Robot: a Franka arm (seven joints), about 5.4 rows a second.
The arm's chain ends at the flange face. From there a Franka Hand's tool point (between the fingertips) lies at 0.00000 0.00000 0.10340 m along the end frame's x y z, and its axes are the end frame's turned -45 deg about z.
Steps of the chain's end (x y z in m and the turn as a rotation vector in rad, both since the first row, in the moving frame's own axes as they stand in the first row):
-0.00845 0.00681 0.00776 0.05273 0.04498 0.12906
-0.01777 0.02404 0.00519 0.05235 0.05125 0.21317
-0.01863 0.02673 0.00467 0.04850 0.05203 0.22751
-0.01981 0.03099 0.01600 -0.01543 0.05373 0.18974
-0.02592 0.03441 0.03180 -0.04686 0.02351 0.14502
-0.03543 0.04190 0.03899 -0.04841 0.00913 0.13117
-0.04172 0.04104 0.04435 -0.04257 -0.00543 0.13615
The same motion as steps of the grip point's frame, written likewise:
-0.00364 -0.00126 0.00751 0.00548 0.06909 0.12906
-0.02204 0.00516 0.00491 0.00078 0.07326 0.21317
-0.02482 0.00682 0.00441 -0.00250 0.07109 0.22751
-0.03362 0.01319 0.01584 -0.04890 0.02708 0.18974
-0.04473 0.01100 0.03166 -0.04976 -0.01651 0.14502
-0.05782 0.00858 0.03886 -0.04069 -0.02778 0.13117
-0.06220 0.00199 0.04425 -0.02626 -0.03394 0.13615

